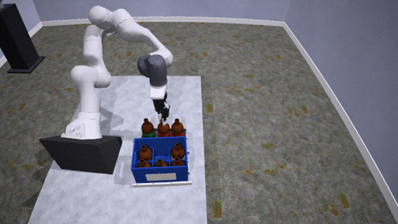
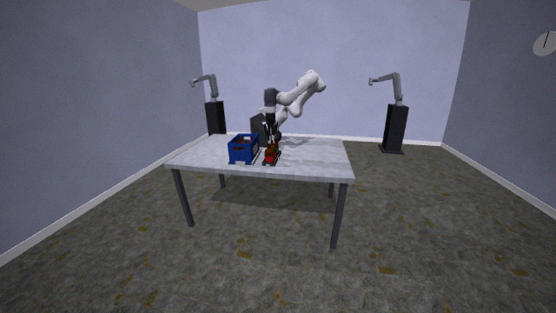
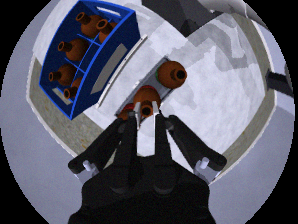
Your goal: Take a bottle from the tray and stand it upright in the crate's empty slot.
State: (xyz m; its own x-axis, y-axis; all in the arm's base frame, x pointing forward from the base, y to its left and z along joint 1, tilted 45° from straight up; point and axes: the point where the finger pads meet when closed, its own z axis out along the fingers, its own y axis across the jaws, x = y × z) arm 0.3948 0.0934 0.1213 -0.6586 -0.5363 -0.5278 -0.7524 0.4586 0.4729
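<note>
The bottle lies 90 mm below my hand. Round my hand: dark tray (160 mm below); crate (230 mm to the right, 90 mm below, 20 mm ahead).
</note>
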